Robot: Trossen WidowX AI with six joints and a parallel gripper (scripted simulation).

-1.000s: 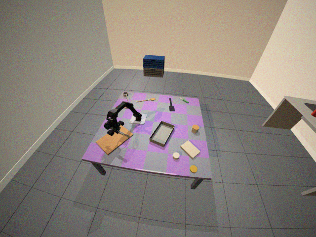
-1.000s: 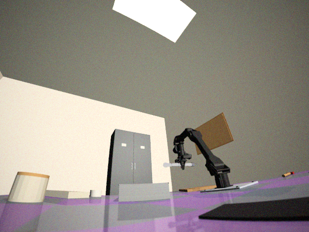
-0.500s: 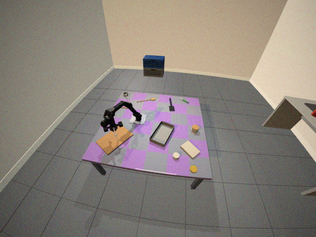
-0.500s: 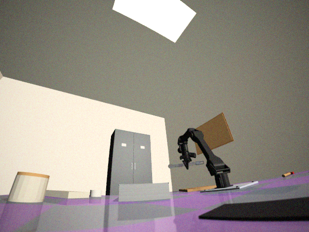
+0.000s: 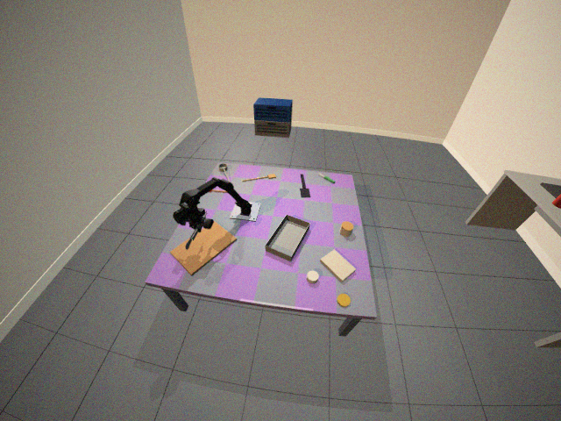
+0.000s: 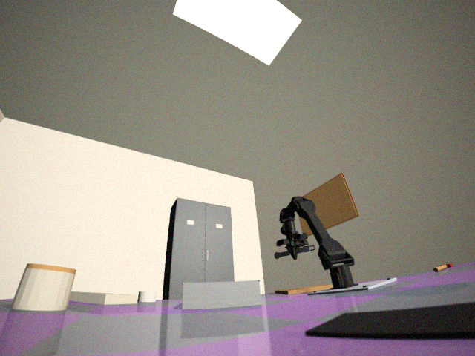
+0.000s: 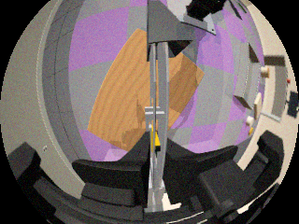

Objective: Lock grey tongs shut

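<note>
The wooden board is 20 mm behind my gripper tip, 10 mm to the left of it and 150 mm below it. The rest, counted from my gripper tip: roasting tin 500 mm ahead, 190 mm to the left, 130 mm below; then white cylinder 680 mm ahead, 70 mm to the right, 140 mm below; then cream block 830 mm ahead, 40 mm to the left, 140 mm below.
</note>
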